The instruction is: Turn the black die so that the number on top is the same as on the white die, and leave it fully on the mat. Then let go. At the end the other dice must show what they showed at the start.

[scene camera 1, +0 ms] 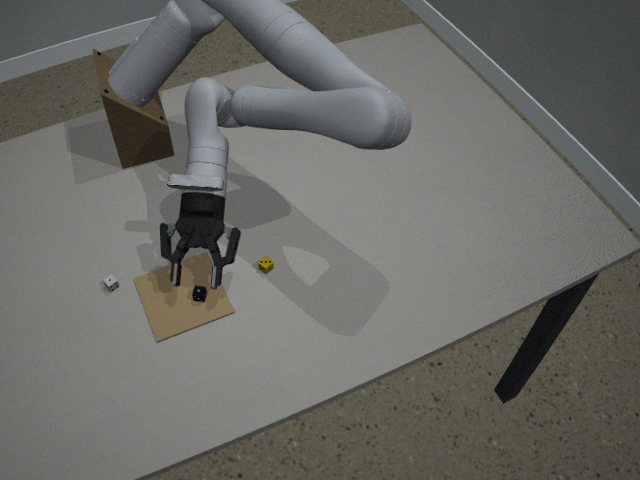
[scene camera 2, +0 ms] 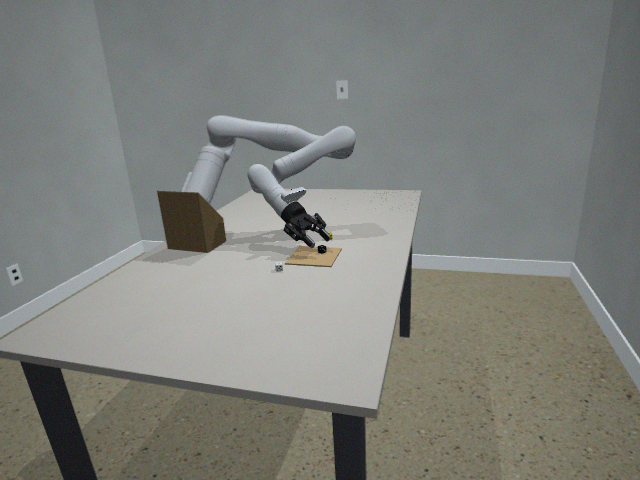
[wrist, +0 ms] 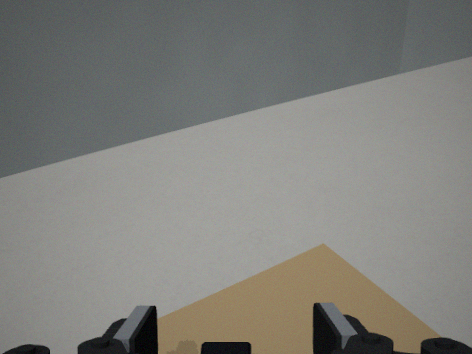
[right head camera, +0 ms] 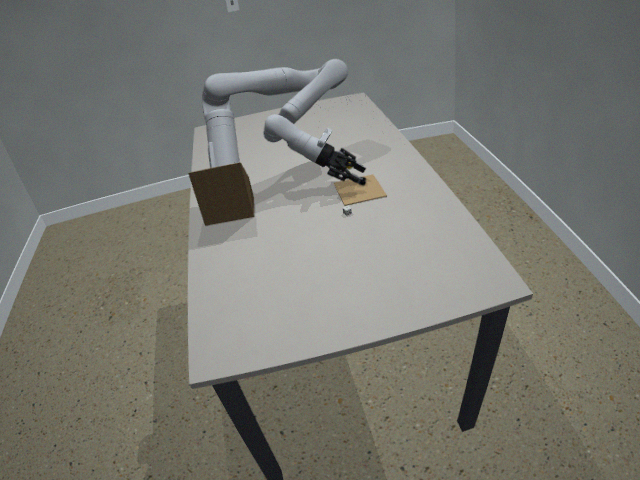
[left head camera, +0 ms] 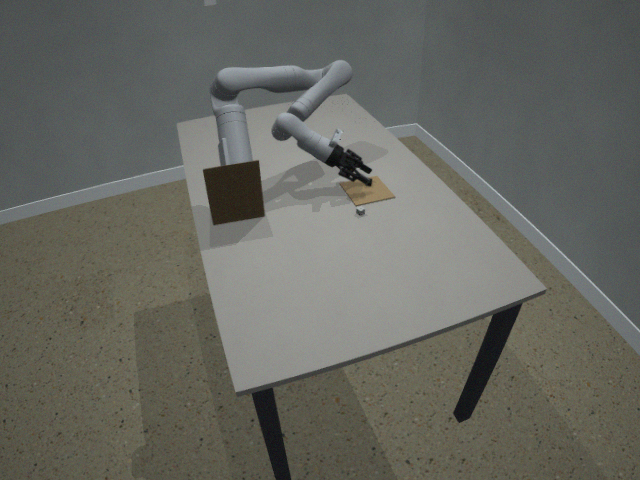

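Seen in the pictures: gripper, between the fingertips: [scene camera 1: 194, 287] [scene camera 2: 321, 242] [wrist: 235, 330] [right head camera: 362, 175] [left head camera: 369, 176]; arm's base, origin of its link: [scene camera 1: 127, 90] [scene camera 2: 195, 203] [right head camera: 226, 172] [left head camera: 238, 170].
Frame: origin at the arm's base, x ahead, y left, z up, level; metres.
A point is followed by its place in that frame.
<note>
The black die [scene camera 1: 199, 293] {x 0.425, y -0.051, z -0.124 m} [scene camera 2: 322, 249] {x 0.423, y -0.061, z -0.131 m} [wrist: 226, 348] {x 0.424, y -0.053, z -0.124 m} sits flat on the tan mat [left head camera: 379, 193] {x 0.425, y -0.112, z -0.144 m} [right head camera: 369, 195] {x 0.412, y -0.125, z -0.145 m} [scene camera 1: 165, 325] {x 0.441, y -0.125, z -0.145 m} [scene camera 2: 310, 261] {x 0.397, y -0.122, z -0.145 m} [wrist: 310, 280] {x 0.445, y -0.122, z -0.144 m}; its top seems to show one pip in scene camera 1. The white die [left head camera: 360, 210] {x 0.312, y -0.185, z -0.130 m} [right head camera: 346, 210] {x 0.312, y -0.186, z -0.130 m} [scene camera 1: 110, 283] {x 0.324, y -0.179, z -0.129 m} [scene camera 2: 279, 267] {x 0.321, y -0.186, z -0.137 m} stands on the table beside the mat, and its top seems to show one pip. My gripper [left head camera: 368, 176] {x 0.420, y -0.055, z -0.111 m} [right head camera: 361, 174] {x 0.420, y -0.055, z -0.111 m} [scene camera 1: 195, 285] {x 0.420, y -0.055, z -0.111 m} [scene camera 2: 319, 241] {x 0.420, y -0.055, z -0.111 m} [wrist: 235, 330] {x 0.420, y -0.055, z -0.111 m} is open and empty, tilted down, with its fingertips above and slightly behind the black die, one to each side.
A yellow die [right head camera: 349, 165] [scene camera 1: 265, 264] {x 0.426, y 0.075, z -0.129 m} [scene camera 2: 330, 236] {x 0.428, y 0.070, z -0.136 m} lies off the mat, on the side away from the white die; three pips seem to show on top. A brown wedge-shaped block [left head camera: 235, 193] {x -0.030, y -0.045, z -0.047 m} [right head camera: 222, 193] {x -0.028, y -0.046, z -0.042 m} [scene camera 1: 136, 139] {x 0.057, y -0.017, z -0.079 m} [scene camera 2: 186, 222] {x -0.015, y -0.048, z -0.049 m} stands at the arm's base.
</note>
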